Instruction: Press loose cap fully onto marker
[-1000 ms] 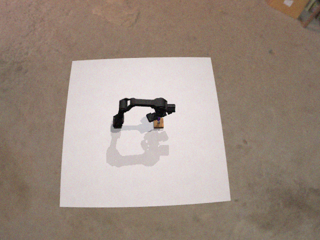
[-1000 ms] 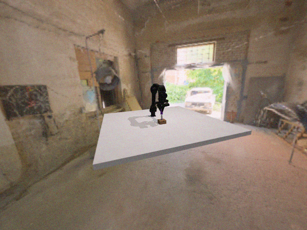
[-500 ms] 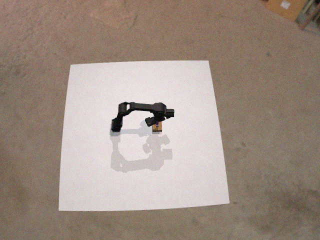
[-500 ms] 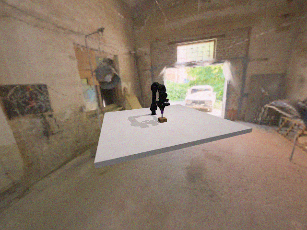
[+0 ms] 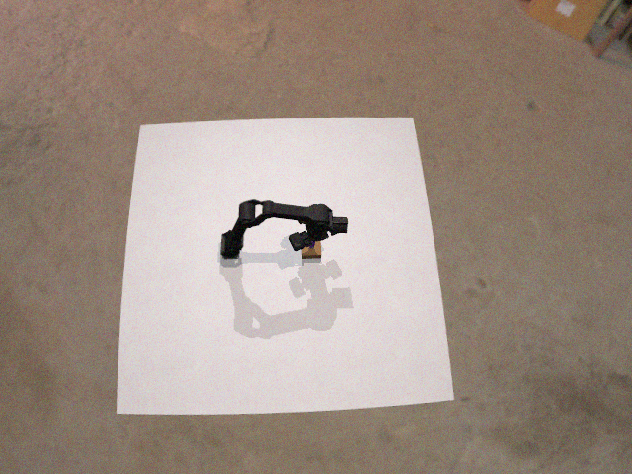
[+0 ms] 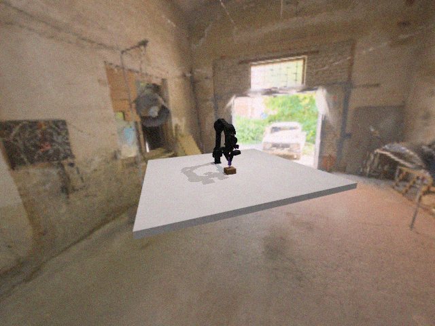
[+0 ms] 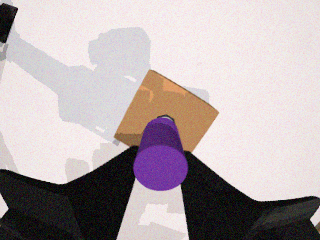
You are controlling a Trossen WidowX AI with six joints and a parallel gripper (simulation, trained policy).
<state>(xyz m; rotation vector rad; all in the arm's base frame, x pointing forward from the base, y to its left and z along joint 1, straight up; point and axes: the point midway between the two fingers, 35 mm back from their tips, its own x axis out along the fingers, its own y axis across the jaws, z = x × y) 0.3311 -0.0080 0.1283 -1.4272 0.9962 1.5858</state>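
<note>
My gripper tip is 7 cm above the brown holder block. Also, from my gripper tip: purple cap: right at my gripper tip.
</note>
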